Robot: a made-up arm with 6 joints.
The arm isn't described. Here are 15 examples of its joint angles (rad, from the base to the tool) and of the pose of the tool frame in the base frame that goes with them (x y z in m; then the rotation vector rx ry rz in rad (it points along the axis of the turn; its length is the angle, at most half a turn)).
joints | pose
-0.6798 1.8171 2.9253 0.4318 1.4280 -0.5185 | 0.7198 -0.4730 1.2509 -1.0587 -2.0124 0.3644
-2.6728 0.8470 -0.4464 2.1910 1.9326 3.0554 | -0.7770 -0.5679 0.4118 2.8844 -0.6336 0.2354
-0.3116 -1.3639 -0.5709 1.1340 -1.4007 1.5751 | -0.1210 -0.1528 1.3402 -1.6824 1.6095 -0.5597
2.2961 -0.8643 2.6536 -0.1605 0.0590 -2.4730 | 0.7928 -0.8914 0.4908 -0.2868 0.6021 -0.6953
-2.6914 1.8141 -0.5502 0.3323 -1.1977 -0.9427 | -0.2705 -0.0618 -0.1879 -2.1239 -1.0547 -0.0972
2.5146 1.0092 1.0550 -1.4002 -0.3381 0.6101 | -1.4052 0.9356 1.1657 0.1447 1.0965 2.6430
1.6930 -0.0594 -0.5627 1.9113 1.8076 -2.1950 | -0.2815 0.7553 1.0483 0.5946 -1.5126 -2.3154
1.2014 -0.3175 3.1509 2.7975 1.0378 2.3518 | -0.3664 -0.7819 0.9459 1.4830 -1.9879 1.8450
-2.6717 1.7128 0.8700 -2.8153 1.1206 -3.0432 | -1.2993 -0.5936 -0.1470 2.1756 1.0772 -1.5017
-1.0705 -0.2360 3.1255 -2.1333 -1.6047 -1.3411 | -0.1672 0.6661 0.8044 -0.5787 0.4430 0.4477
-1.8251 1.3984 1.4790 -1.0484 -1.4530 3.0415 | -0.2364 -1.6086 0.8379 -1.4567 0.7151 0.0772
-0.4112 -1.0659 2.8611 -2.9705 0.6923 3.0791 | -0.9812 0.4036 0.2283 0.4516 2.9997 0.0654
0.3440 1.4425 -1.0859 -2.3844 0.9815 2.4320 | 0.2265 -0.0428 0.1080 1.4114 -2.6730 0.2603
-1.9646 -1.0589 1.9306 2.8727 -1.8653 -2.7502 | 0.4120 1.1270 0.6433 0.9890 1.4262 -1.3931
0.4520 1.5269 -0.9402 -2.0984 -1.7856 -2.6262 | 0.3757 0.3742 -0.0683 0.0134 0.3928 1.4615
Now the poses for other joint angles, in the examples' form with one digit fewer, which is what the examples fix.
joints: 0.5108 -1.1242 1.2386 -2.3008 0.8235 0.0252
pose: -0.973 -0.673 1.429 -2.113 0.677 -1.741
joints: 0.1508 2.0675 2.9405 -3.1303 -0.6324 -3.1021
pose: 1.115 0.171 1.123 0.069 -1.505 0.090
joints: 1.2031 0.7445 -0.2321 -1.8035 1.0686 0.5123
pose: 0.606 1.089 0.474 0.236 0.513 -0.289
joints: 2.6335 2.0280 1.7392 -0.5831 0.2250 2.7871
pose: -1.529 0.880 0.201 -0.888 -2.506 1.283
